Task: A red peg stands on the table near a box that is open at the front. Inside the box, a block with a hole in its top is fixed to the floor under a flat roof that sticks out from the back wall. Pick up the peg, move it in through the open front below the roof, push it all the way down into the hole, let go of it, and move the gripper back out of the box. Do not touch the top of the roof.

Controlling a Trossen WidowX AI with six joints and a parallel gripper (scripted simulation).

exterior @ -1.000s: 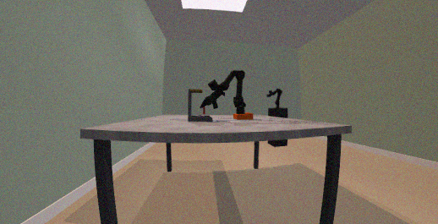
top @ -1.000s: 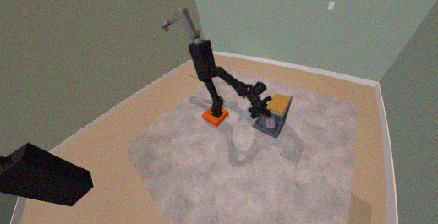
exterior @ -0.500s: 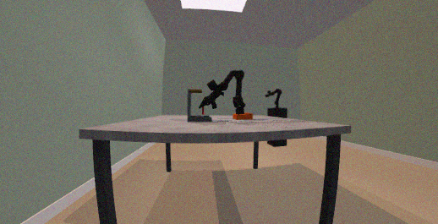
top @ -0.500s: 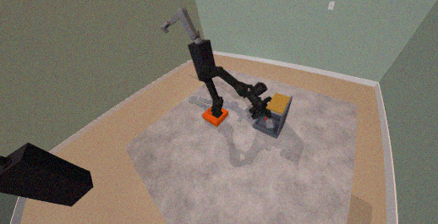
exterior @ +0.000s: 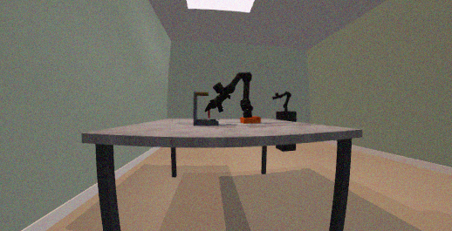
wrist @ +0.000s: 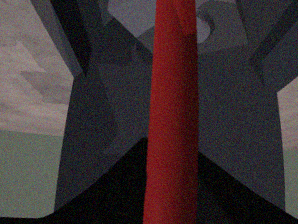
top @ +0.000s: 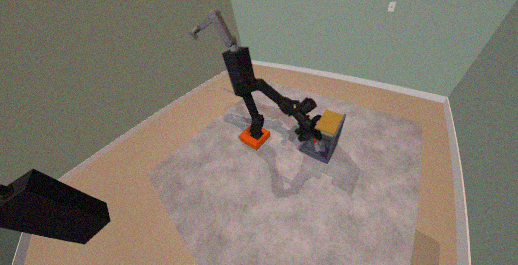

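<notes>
My gripper tip is now 30 mm past the red peg and 10 mm above it. From my gripper tip the other things lie so: yellow roof: 130 mm above, 20 mm to the left, 20 mm ahead.
</notes>
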